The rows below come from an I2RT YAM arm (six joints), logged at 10 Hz.
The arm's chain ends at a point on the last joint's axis. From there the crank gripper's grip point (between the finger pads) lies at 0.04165 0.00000 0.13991 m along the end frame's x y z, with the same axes.
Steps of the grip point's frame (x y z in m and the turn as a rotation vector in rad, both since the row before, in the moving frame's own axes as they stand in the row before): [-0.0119, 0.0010, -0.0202, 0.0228, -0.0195, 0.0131]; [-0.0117, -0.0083, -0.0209, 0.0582, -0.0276, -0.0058]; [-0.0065, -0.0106, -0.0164, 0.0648, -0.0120, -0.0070]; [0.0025, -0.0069, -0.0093, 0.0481, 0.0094, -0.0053]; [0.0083, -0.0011, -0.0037, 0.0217, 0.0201, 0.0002]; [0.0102, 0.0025, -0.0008, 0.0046, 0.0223, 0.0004]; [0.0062, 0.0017, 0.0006, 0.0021, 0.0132, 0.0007]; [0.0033, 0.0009, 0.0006, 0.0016, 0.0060, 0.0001]
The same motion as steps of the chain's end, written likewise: [-0.0092, 0.0037, -0.0210, 0.0228, -0.0195, 0.0131]; [-0.0078, 0.0001, -0.0218, 0.0582, -0.0276, -0.0058]; [-0.0048, -0.0012, -0.0166, 0.0648, -0.0120, -0.0070]; [0.0012, 0.0000, -0.0087, 0.0481, 0.0094, -0.0053]; [0.0055, 0.0019, -0.0028, 0.0217, 0.0201, 0.0002]; [0.0071, 0.0031, 0.0002, 0.0046, 0.0223, 0.0004]; [0.0044, 0.0020, 0.0012, 0.0021, 0.0132, 0.0007]; [0.0025, 0.0011, 0.0009, 0.0016, 0.0060, 0.0001]
